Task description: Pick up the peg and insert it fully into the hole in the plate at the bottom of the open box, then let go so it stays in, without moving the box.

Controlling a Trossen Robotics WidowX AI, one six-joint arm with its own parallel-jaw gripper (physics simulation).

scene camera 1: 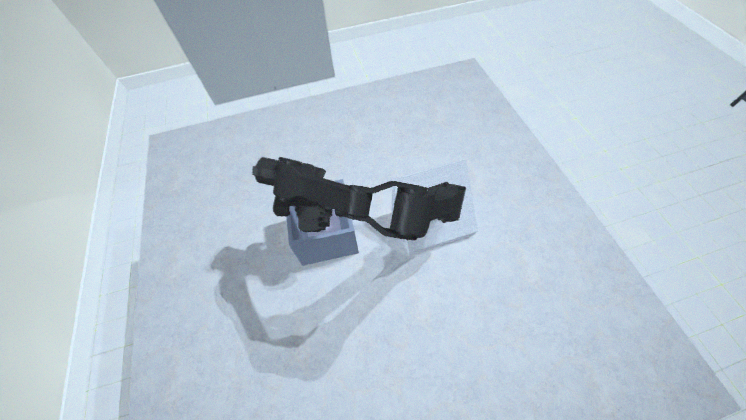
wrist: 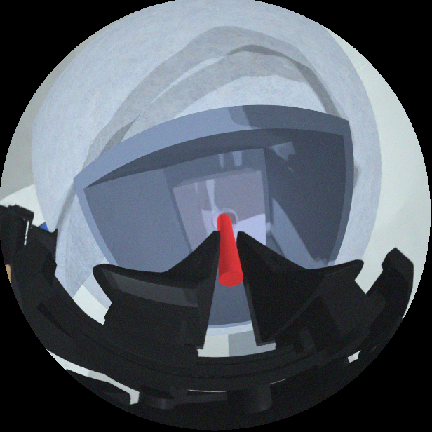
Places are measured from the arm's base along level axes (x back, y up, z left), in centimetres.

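Where they show: gripper, fingertip midpoint: (scene camera 1: 320,219).
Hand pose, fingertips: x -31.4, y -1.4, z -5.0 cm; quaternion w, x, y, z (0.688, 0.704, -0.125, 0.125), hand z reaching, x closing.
Observation:
After its pixels a point has its place.
The red peg (wrist: 231,260) is held between the black fingertips of my gripper (wrist: 227,236), which is shut on it. The peg's far end points down into the open blue-grey box (scene camera 1: 326,250) {z 2.2, x -32.2, y -5.4 cm} (wrist: 165,131) and overlaps the hole (wrist: 232,217) in the pale pinkish plate (wrist: 192,202) at the bottom. The hole's rim shows around the peg's end; whether the end is above the hole or just inside it, I cannot tell. In the scene view the gripper's body is over the box, and the fingertips and peg are hidden.
The black arm (scene camera 1: 328,195) {z 9.3, x -27.9, y 28.8 cm} reaches over the box from its base on a pale slab (scene camera 1: 468,208) {z 4.1, x 7.3, y -3.8 cm}. The box's walls (wrist: 315,200) stand around the fingers. A tall grey block (scene camera 1: 261,52) is at the back. The arm's shadow falls on the grey mat (scene camera 1: 469,323) {z 30.2, x -4.0, y -11.7 cm}.

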